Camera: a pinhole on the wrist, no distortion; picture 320 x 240 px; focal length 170.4 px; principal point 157.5 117.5 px. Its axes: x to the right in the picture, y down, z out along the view. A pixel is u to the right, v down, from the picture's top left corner.
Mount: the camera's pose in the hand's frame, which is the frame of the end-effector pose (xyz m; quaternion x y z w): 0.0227 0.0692 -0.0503 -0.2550 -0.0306 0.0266 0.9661
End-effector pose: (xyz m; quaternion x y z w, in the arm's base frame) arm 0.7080 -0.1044 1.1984 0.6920 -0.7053 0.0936 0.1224
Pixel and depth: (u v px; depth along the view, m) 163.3 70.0 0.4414
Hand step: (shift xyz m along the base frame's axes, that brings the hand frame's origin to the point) -0.1970 -0.1239 -0.3659
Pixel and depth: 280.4 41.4 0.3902
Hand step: -0.1484 -0.3815 -0.2793
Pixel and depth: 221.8 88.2 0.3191
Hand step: -0.1988 -0.1893 -0.2033
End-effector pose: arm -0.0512 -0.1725 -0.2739 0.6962 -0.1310 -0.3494 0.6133
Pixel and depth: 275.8 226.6 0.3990
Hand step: 0.1945 -0.4062 0.3924
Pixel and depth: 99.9 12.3 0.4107
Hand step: -0.3635 -0.2496 0.0820
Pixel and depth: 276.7 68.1 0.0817
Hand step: 0.0540 -0.0920 0.0631
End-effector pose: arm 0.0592 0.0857 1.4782 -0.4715 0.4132 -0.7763 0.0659
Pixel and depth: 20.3 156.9 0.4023
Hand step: 0.2756 -0.1861 -0.4038
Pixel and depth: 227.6 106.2 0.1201
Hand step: -0.0232 -0.1470 -0.0318
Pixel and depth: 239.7 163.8 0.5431
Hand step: 0.0142 -0.6393 -0.0999
